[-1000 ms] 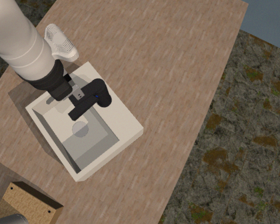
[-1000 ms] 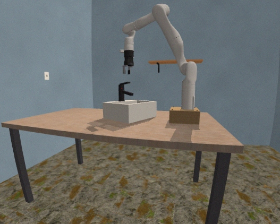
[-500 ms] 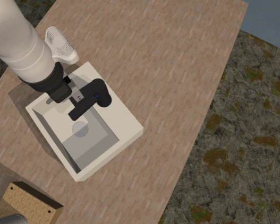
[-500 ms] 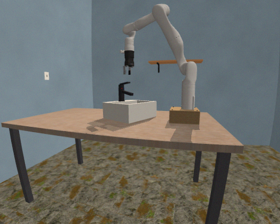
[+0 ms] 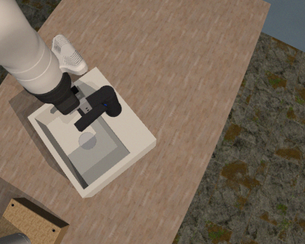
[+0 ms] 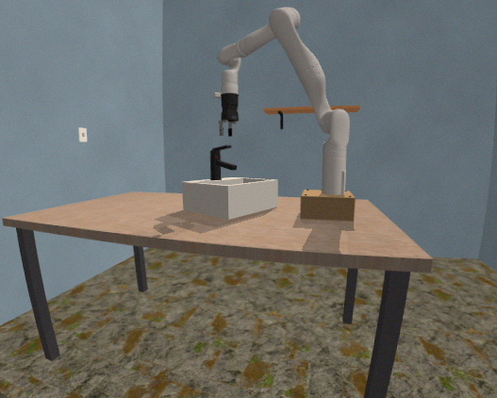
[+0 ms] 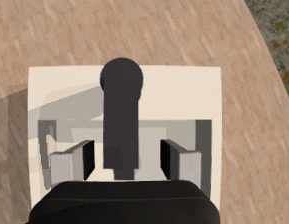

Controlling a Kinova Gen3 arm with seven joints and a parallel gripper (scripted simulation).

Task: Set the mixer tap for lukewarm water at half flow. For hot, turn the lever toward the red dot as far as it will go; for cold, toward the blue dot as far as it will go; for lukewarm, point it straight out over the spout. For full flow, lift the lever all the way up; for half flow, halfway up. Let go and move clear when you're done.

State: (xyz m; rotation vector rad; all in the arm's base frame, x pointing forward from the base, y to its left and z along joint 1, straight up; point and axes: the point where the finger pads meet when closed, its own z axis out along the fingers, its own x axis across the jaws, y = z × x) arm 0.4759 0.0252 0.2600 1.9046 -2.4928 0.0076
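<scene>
The lever is 2 cm ahead of my hand and 7 cm below it. Round my hand: white sink basin (5 cm behind, 2 cm to the left, 31 cm below); then black mixer tap (5 cm ahead, 1 cm to the right, 12 cm below).
</scene>
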